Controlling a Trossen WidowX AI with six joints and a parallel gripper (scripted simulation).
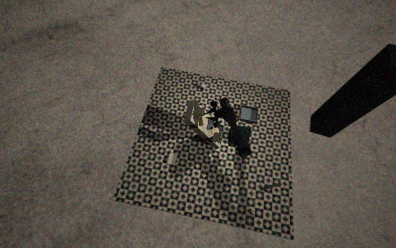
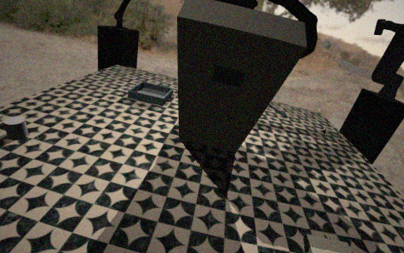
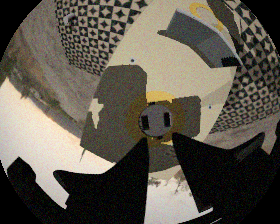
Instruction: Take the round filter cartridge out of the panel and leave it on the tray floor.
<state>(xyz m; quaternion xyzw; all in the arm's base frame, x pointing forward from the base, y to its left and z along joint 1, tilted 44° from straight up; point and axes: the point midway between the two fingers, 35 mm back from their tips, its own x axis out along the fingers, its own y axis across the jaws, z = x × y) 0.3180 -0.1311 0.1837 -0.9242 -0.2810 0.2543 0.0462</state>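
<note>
Right now my gripper tip is 5 cm short of the round filter cartridge, 1 cm to the right of it and 4 cm above it. From my gripper tip the other things lie so: dark tray 34 cm behind, 32 cm to the right, 30 cm below.
</note>
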